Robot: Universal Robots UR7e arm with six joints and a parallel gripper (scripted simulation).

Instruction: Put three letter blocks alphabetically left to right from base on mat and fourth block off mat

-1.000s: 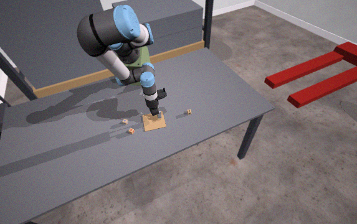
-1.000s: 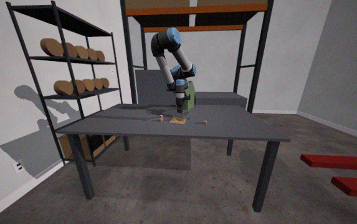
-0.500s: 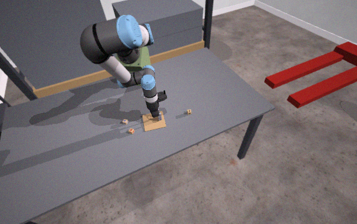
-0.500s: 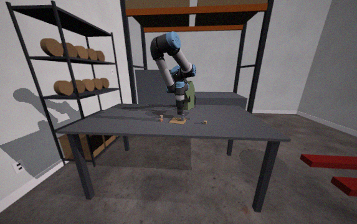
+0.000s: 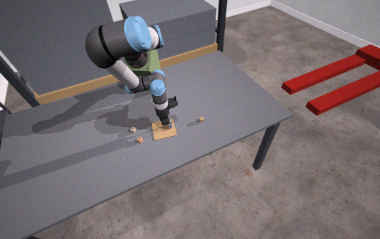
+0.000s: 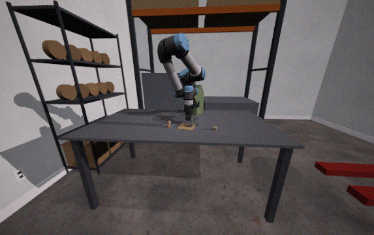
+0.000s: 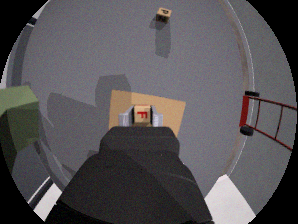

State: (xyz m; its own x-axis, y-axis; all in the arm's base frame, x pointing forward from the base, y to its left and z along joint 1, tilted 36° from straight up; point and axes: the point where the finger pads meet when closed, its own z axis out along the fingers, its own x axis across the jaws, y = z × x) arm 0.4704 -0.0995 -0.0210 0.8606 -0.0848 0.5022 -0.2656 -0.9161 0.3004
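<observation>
Right now my hand is 10 mm past the tan mat, 40 mm to the left of it and 30 mm above it.
</observation>
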